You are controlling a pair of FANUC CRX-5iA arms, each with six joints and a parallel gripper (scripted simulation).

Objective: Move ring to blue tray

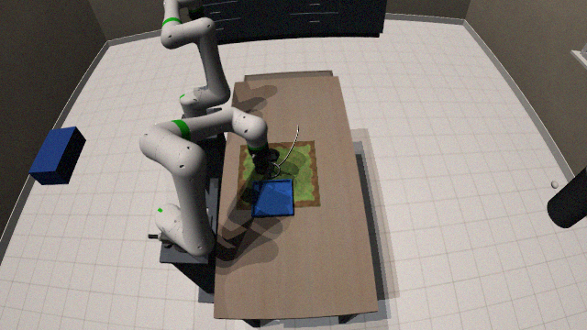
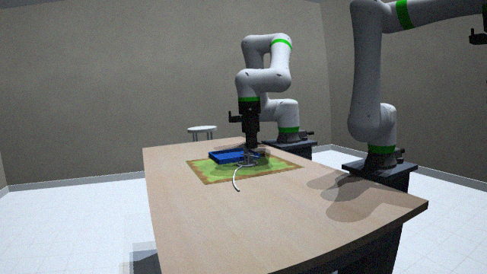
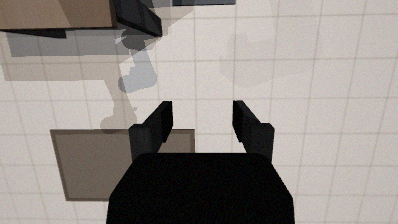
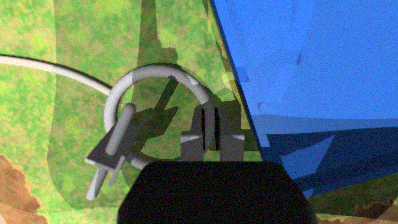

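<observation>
Now: the pale ring 10 mm ahead of my right hand, 40 mm to the left of it and 10 mm below it. From my right hand the other things lie so: blue tray 10 mm ahead, 130 mm to the right, 10 mm below; grey stake 10 mm ahead, 60 mm to the left, 10 mm above; brown mat 40 mm ahead, 20 mm to the left, 30 mm below.
</observation>
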